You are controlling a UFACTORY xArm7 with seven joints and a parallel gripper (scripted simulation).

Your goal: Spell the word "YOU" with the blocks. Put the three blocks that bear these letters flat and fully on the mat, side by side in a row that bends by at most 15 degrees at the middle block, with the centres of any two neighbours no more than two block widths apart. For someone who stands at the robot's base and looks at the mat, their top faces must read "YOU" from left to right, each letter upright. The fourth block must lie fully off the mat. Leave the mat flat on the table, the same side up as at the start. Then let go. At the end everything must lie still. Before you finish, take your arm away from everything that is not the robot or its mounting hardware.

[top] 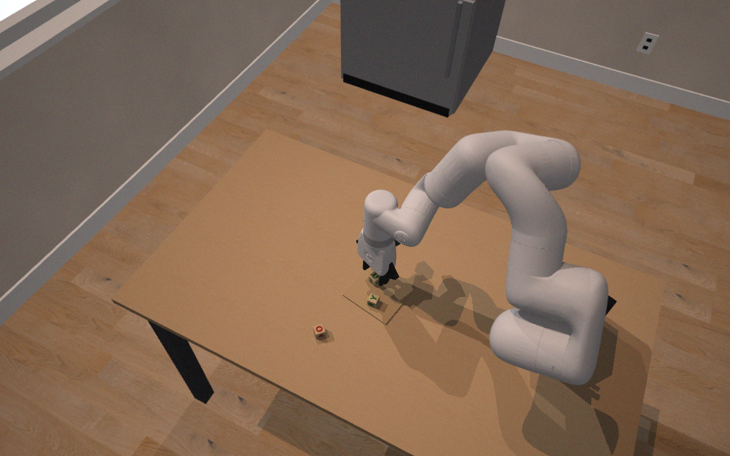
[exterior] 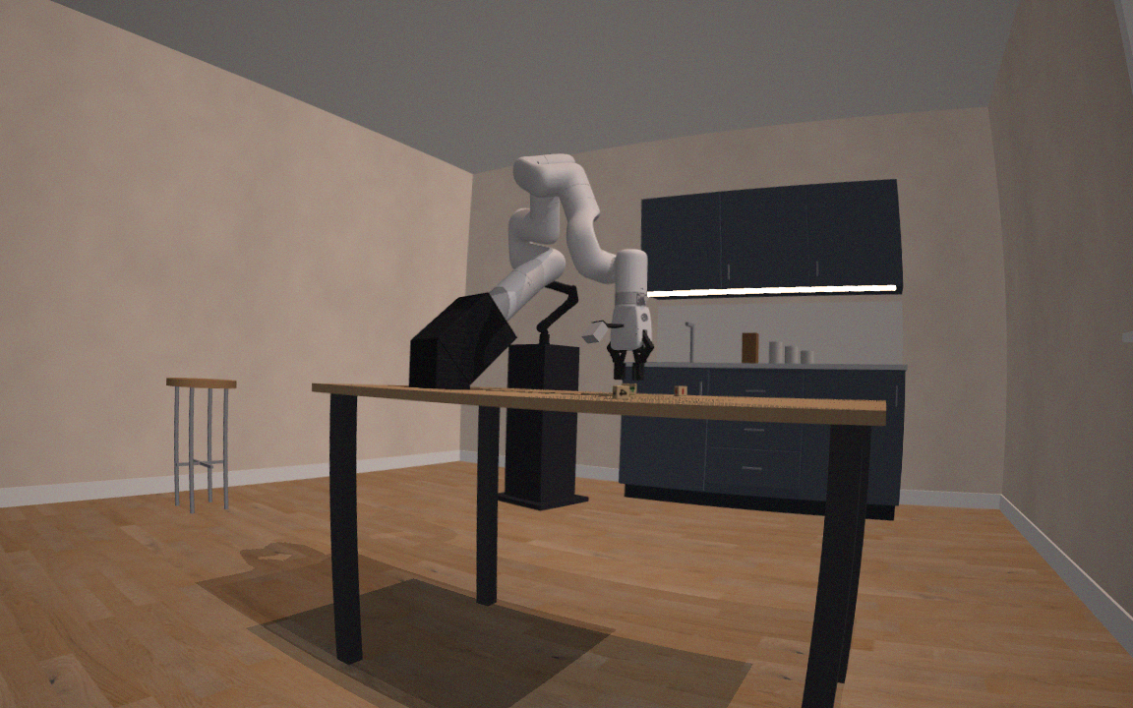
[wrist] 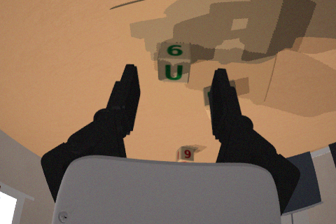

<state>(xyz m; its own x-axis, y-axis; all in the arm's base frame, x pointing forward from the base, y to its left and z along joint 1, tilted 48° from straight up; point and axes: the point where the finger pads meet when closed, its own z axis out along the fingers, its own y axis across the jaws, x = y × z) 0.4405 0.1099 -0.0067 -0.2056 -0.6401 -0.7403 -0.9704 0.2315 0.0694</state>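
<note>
My gripper is now 40 mm above the U block. The rest, counted from my hand: Y block 60 mm to the left, 40 mm below, 40 mm behind; then mat 50 mm below, 30 mm behind, 20 mm to the left; then O block 210 mm to the left, 40 mm below, 20 mm ahead.
</note>
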